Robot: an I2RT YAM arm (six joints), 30 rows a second.
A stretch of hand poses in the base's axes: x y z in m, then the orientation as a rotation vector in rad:
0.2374, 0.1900, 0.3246, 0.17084, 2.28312, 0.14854
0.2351, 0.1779, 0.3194, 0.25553, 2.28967, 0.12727
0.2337, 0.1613, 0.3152, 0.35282, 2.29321, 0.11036
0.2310, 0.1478, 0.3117, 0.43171, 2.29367, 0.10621
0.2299, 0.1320, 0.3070, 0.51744, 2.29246, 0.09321
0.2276, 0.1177, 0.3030, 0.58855, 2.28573, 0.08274
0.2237, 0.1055, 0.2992, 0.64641, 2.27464, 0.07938
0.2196, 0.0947, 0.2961, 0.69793, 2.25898, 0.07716
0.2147, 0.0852, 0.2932, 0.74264, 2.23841, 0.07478
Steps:
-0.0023, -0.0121, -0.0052, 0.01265, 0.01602, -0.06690
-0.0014, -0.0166, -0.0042, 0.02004, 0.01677, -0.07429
-0.0027, -0.0135, -0.0035, 0.02317, 0.01249, -0.05709
-0.0011, -0.0158, -0.0047, 0.01919, 0.01480, -0.06446
-0.0023, -0.0143, -0.0040, 0.01574, 0.00832, -0.05407
-0.0039, -0.0122, -0.0038, 0.01589, 0.00170, -0.04343
-0.0041, -0.0108, -0.0031, 0.01400, -0.00324, -0.03965
-0.0049, -0.0095, -0.0029, 0.01084, -0.00858, -0.03622

